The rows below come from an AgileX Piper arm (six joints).
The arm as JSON. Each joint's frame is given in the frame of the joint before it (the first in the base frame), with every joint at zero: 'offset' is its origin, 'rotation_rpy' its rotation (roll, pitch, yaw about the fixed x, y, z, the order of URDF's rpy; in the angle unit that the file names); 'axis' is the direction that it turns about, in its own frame. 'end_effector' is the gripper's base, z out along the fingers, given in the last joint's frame.
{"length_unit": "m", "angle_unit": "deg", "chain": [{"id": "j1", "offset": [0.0, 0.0, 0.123], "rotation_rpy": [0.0, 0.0, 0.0], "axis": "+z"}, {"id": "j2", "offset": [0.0, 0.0, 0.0], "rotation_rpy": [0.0, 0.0, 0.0], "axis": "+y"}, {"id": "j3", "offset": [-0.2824, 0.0, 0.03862], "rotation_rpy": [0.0, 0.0, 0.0], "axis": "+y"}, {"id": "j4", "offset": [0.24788, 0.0, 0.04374], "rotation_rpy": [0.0, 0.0, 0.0], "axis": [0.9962, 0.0, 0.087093]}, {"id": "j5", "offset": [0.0, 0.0, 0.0], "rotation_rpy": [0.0, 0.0, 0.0], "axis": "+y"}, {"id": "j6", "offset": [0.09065, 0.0, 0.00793], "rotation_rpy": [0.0, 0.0, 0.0], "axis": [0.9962, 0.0, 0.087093]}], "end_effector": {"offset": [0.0, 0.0, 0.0], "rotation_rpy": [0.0, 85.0, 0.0]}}
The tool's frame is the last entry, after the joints.
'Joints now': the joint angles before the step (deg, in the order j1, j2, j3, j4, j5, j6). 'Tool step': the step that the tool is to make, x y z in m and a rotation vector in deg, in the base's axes. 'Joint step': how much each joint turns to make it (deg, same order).
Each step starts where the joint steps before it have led.
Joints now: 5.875, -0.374, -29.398, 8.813, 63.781, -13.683
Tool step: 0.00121, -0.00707, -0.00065, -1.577, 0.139, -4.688
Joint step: -0.333, -0.001, 0.000, -5.095, 0.001, 3.017
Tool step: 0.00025, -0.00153, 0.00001, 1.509, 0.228, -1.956
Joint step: 0.001, 0.002, 0.000, -1.086, -0.059, 2.762
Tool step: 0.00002, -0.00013, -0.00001, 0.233, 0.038, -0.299
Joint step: -0.066, -0.001, 0.001, -0.100, 0.001, 0.363
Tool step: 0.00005, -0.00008, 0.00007, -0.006, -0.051, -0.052
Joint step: 0.002, 0.000, 0.000, -0.058, -0.052, 0.041
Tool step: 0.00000, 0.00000, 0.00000, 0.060, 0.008, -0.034
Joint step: -0.001, 0.000, 0.000, 0.000, 0.000, 0.069
